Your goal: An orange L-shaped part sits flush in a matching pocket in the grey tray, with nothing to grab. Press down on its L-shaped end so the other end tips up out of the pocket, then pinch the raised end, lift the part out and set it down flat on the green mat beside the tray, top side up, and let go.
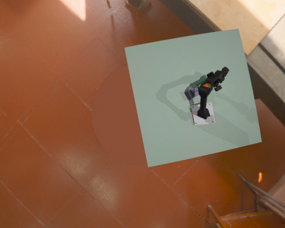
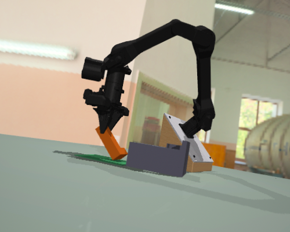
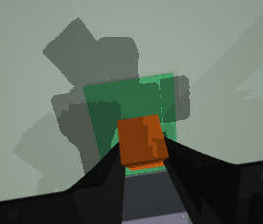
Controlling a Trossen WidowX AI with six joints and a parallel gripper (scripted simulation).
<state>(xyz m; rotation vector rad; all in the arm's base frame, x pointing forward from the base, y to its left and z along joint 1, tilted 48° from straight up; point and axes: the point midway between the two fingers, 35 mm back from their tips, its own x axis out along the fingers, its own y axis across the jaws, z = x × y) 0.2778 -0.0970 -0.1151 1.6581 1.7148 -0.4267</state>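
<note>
Now: the orange part 3 cm to the left of my gripper tip, 3 cm below it and 2 cm behind it. From my gripper tip the other things lie so: green mat (9 cm below, 2 cm to the left).
</note>
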